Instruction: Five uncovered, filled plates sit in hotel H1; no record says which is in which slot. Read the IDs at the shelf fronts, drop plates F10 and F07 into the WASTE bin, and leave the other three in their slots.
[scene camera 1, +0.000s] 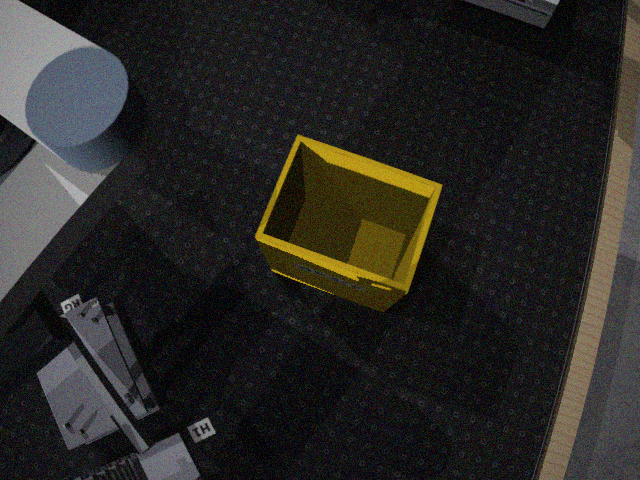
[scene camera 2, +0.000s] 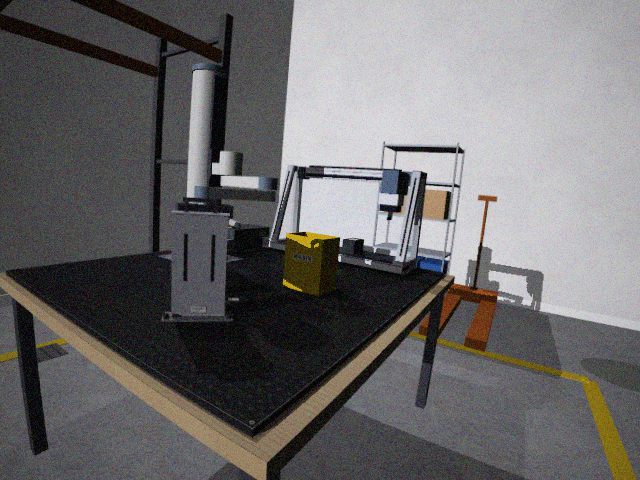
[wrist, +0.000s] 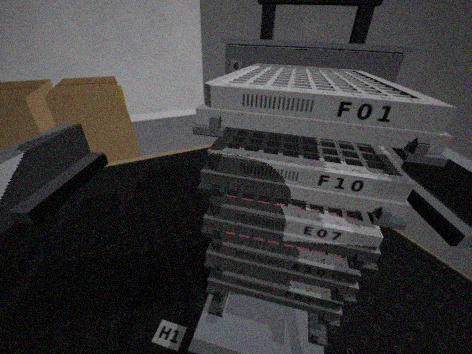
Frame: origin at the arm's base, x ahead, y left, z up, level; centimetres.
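Seen in the pictures: gripper, fingertip midpoint: (wrist: 244, 150).
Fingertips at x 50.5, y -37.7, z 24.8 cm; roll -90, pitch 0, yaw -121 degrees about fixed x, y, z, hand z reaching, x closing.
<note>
Offsets run from my fingertips to a thing's middle. "*": to the spot under its first point.
Hotel H1, with its label {* dx +4.2, dy +6.0, dz -23.5 cm} (scene camera 1: 201, 429) (wrist: 169, 334) beside it, shows its grey back {* dx +8.6, dy -11.4, dz -8.5 cm} (scene camera 2: 199, 263) in scene camera 2. In the wrist view, plate F01 {dx +1.6, dy -5.1, dz +2.4 cm} (wrist: 300, 111) is in the top slot, plate F10 {dx +1.6, dy -5.1, dz -0.4 cm} (wrist: 345, 184) in the second and plate E07 {dx +1.6, dy -5.1, dz -3.2 cm} (wrist: 325, 233) in the third. Two lower plates are dim, with fronts too blurred to read surely; which one is F07 I cannot tell. My gripper (wrist: 244, 150) is open and empty, its fingers wide on either side of the stack's upper part. The yellow WASTE bin {dx +14.1, dy +35.1, dz -13.5 cm} (scene camera 1: 369, 166) (scene camera 2: 310, 268) stands apart; no plate shows inside it.
The arm's blue-capped link (scene camera 1: 77, 98) hangs at upper left in scene camera 1. The regrip stand (scene camera 1: 105, 343) with its RG label is near H1. A gantry machine (scene camera 2: 341, 173) stands behind the bin. Cardboard boxes (wrist: 92, 115) show at left in the wrist view.
</note>
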